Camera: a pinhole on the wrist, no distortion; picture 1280 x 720 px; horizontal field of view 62.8 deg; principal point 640.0 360.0 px. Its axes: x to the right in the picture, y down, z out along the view. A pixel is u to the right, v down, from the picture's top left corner.
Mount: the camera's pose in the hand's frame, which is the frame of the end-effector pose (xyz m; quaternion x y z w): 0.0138 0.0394 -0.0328 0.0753 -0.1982 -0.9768 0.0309
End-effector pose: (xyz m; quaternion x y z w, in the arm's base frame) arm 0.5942 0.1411 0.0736 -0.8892 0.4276 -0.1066 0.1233
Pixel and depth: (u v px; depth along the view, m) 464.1 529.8 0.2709
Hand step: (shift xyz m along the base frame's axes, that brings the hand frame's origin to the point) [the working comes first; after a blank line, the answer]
In the camera's frame: -0.0454 0.0439 0.2709

0.0018 -0.0474 -0.2562
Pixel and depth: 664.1 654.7 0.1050
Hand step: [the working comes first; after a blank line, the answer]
In the camera's frame: 0.0024 0.0295 0.1050

-0.0192 -0.0186 -0.0866
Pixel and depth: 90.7 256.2 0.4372
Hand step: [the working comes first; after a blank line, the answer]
In the camera's frame: -0.2290 -0.0433 0.4372

0.0190 -0.2456 -0.4276
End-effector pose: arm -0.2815 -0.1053 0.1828 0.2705 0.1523 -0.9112 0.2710
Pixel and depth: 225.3 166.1 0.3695
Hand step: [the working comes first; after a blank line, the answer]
In the camera's frame: -0.1461 -0.0683 0.3695

-0.0423 -0.3728 0.1498
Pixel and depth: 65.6 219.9 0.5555
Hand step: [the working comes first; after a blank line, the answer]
In the camera's frame: -0.3043 -0.0742 0.5555

-0.1565 -0.5779 0.2173
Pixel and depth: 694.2 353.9 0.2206
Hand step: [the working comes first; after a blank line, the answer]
In the camera's frame: 0.0114 -0.0013 0.2206

0.0264 -0.1569 0.1365
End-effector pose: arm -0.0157 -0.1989 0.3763 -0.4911 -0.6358 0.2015 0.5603
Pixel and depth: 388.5 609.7 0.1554
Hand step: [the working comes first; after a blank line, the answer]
In the camera's frame: -0.0373 0.0370 0.1554

-0.0865 0.0904 -0.0784
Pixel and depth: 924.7 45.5 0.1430
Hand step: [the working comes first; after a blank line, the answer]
In the camera's frame: 0.0388 -0.0429 0.1430

-0.0221 0.0376 -0.1518
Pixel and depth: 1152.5 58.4 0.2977
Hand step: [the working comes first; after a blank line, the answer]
In the camera's frame: 0.1455 -0.0856 0.2977

-0.1009 -0.0030 -0.3229
